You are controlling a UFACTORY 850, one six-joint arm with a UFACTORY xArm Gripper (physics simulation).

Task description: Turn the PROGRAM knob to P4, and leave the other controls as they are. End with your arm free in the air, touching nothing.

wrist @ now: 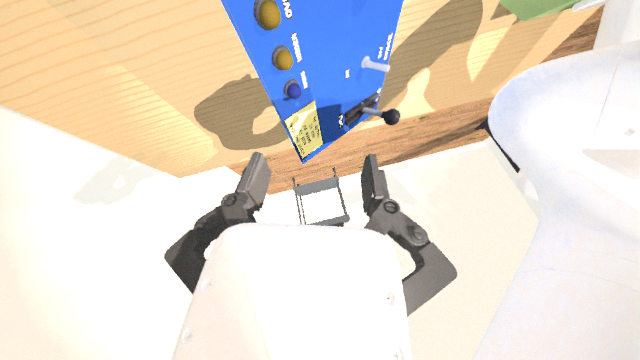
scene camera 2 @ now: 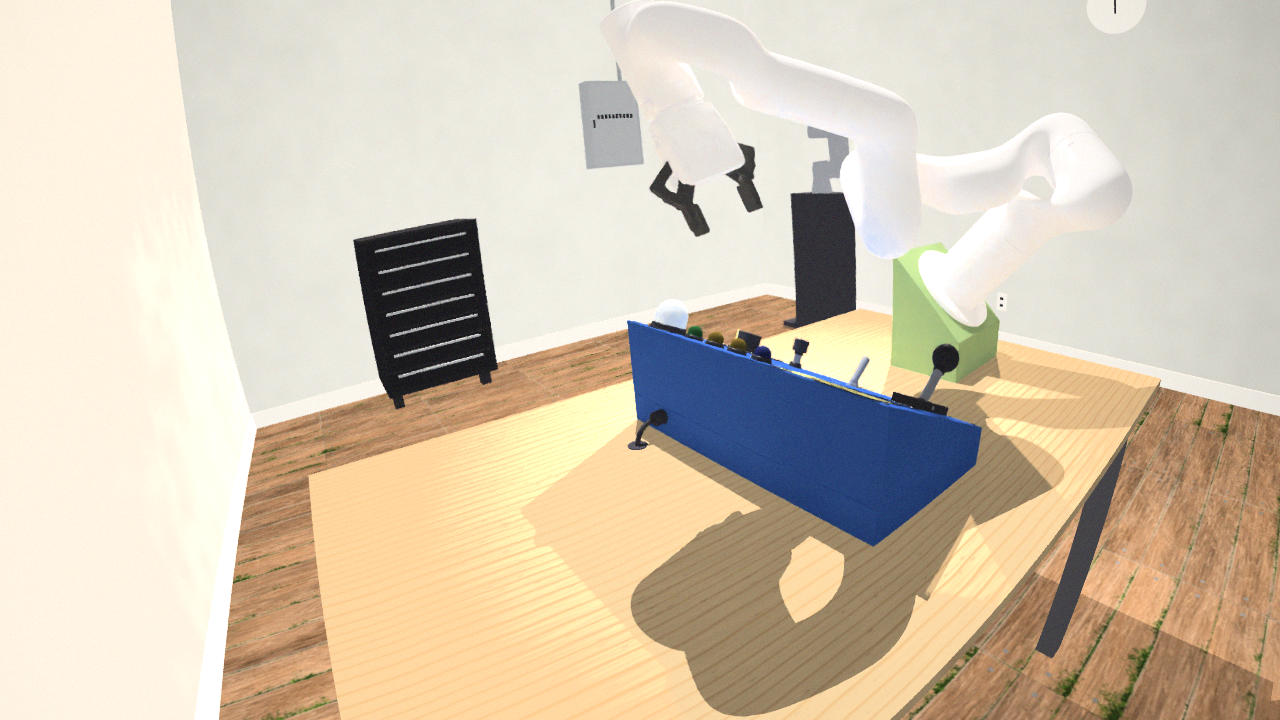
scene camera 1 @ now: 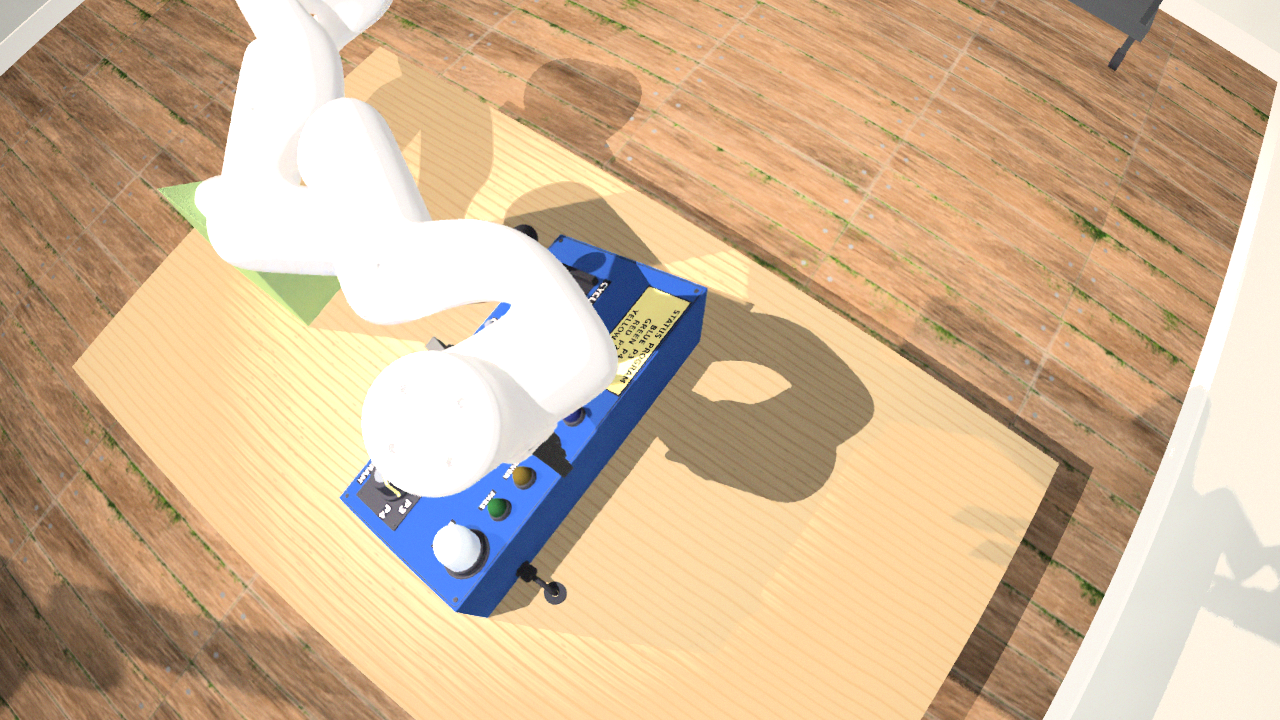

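Observation:
The PROGRAM knob [scene camera 1: 388, 486] stands on its dark plate at the near-left end of the blue control box [scene camera 1: 420, 546] [scene camera 2: 760, 438] [wrist: 335, 30], by the labels P3 and P4. My wrist partly covers it in scene camera 1. A pale pointer line shows on it, but I cannot tell surely which label it points at. The knob does not show in the wrist view. My gripper [scene camera 2: 726, 217] [wrist: 314, 163] is open and empty, high above the box, touching nothing. In scene camera 1 it is mostly hidden under the white wrist.
The box also bears a white dome [scene camera 1: 458, 547] [scene camera 2: 671, 314], a green lamp [scene camera 1: 498, 507], a blue lamp [scene camera 2: 761, 353] [wrist: 293, 90], a black toggle [scene camera 2: 799, 347], a silver switch [scene camera 2: 859, 369] [wrist: 376, 65] and a ball-topped lever [scene camera 2: 945, 358] [wrist: 390, 116]. A black crank [scene camera 1: 554, 591] sticks out of its side.

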